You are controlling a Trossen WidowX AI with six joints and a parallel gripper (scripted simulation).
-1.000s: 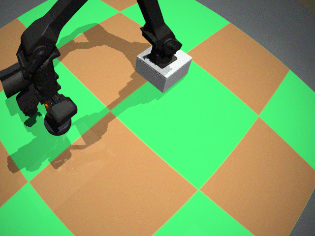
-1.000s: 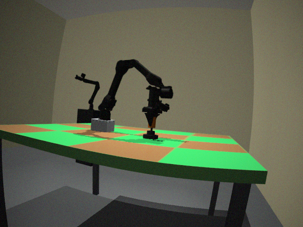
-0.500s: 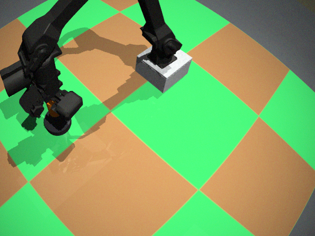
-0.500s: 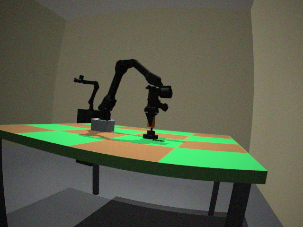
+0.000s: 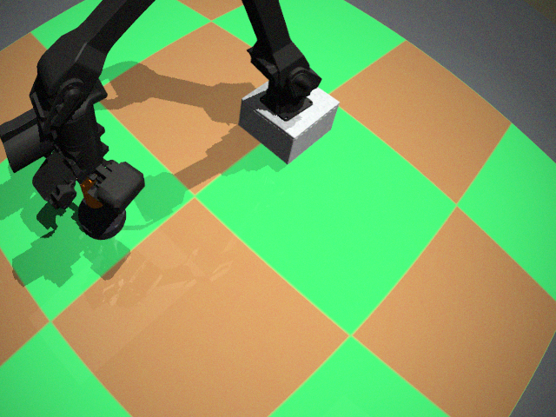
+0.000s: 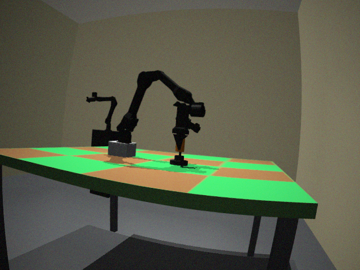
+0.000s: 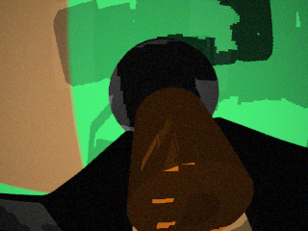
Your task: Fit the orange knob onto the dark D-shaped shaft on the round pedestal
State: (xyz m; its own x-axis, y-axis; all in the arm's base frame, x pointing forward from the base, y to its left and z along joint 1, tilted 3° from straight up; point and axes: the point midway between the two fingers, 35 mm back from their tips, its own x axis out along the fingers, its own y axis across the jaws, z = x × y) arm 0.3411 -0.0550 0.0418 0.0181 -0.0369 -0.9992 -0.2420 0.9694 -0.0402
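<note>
My gripper tip is 20 mm below the orange knob. From my gripper tip the other things lie so: pedestal (40 mm below).
</note>
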